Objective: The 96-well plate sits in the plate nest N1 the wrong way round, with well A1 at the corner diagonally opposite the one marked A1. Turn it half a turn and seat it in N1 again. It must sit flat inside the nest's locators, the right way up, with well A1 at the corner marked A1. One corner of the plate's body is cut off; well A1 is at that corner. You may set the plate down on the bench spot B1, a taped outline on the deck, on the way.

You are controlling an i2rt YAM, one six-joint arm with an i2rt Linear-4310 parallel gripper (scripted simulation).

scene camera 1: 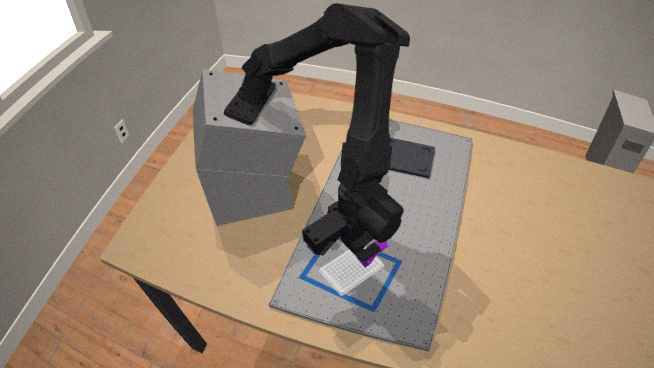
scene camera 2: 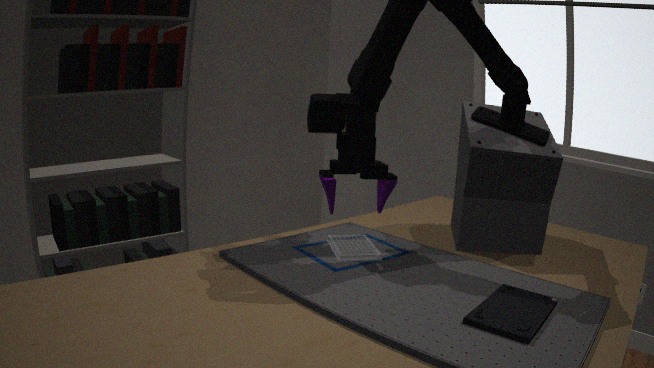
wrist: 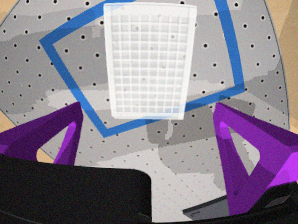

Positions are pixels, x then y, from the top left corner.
gripper: scene camera 1; scene camera 2 355,213; wrist
white 96-well plate: scene camera 1 328,271; scene camera 2; wrist
same spot on white 96-well plate: (wrist: pixel 127 75) = (scene camera 2: pixel 344 247)
same spot on gripper: (wrist: pixel 38 185) = (scene camera 1: pixel 349 247)
